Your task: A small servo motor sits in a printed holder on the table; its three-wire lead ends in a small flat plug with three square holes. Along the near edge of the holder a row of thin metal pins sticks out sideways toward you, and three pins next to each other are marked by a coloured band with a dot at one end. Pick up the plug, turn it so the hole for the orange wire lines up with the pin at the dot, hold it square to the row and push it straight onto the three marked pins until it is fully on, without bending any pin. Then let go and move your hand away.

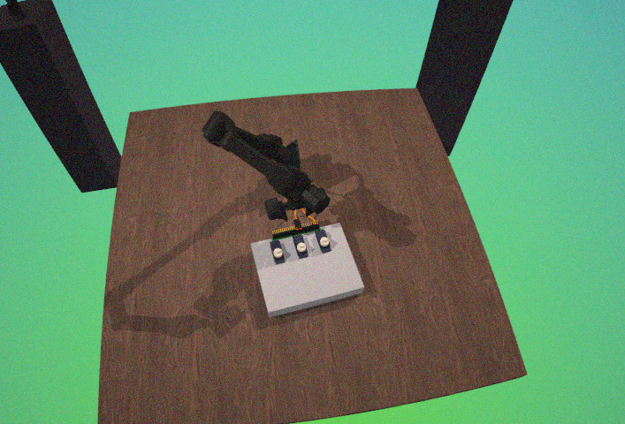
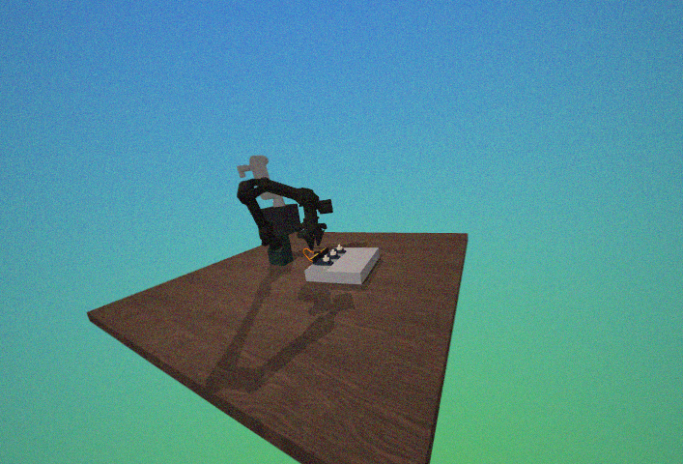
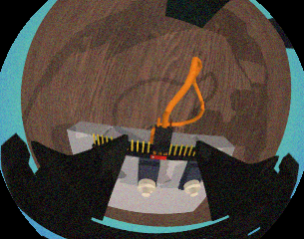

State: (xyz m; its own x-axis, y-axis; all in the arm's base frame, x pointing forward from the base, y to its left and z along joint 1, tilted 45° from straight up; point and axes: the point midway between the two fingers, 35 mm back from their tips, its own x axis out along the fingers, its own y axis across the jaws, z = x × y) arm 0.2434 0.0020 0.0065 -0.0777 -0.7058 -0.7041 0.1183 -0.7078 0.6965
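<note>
The red band is 3 cm ahead of my gripper tip and 2 cm below it. The rest, counted from my gripper tip: grey printed holder 19 cm ahead, 7 cm below, 1 cm to the left.
</note>
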